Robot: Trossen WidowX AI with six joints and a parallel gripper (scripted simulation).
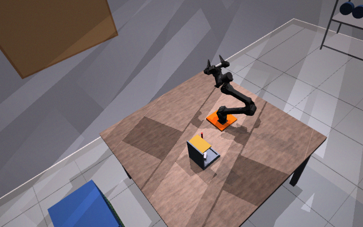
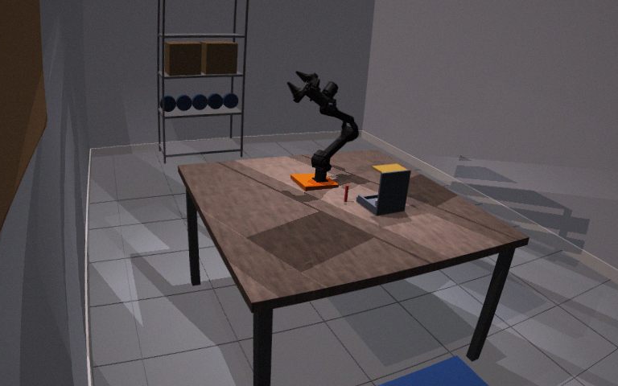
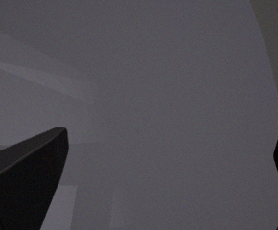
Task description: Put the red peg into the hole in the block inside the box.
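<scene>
Right now my gripper tip is 310 mm short of the red peg, 170 mm to the right of it and 490 mm above it. From my gripper tip the other things lie so: yellow roof 450 mm ahead, 300 mm to the left, 340 mm below.
</scene>
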